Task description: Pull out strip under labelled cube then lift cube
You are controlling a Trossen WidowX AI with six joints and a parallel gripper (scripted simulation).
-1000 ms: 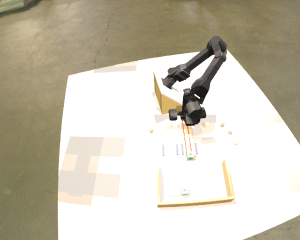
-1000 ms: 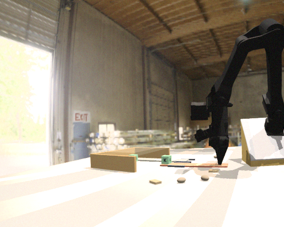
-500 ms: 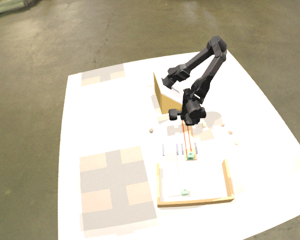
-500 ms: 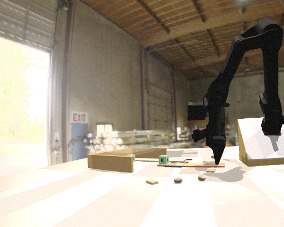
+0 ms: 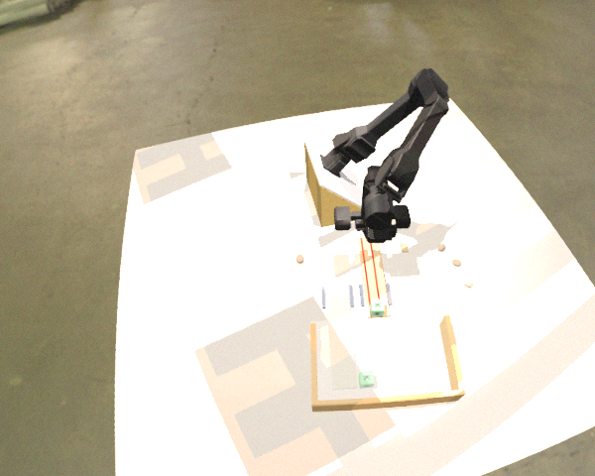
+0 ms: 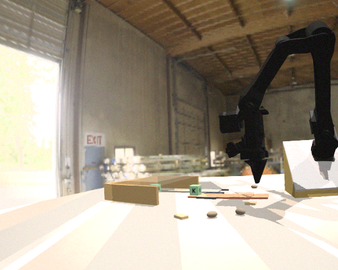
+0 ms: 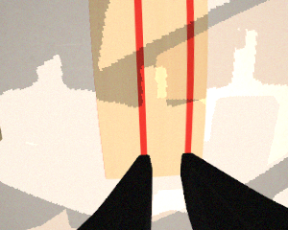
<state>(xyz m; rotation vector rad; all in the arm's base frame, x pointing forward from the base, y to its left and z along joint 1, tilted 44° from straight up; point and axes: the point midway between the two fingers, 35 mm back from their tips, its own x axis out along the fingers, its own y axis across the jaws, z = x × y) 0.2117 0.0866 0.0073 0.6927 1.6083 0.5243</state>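
Right now the red-lined strip is 9 cm ahead of my gripper tip, 1 cm to the right of it and 4 cm below it. The rest, counted from my gripper tip: small tile 16 cm ahead, 24 cm to the left, 4 cm below.
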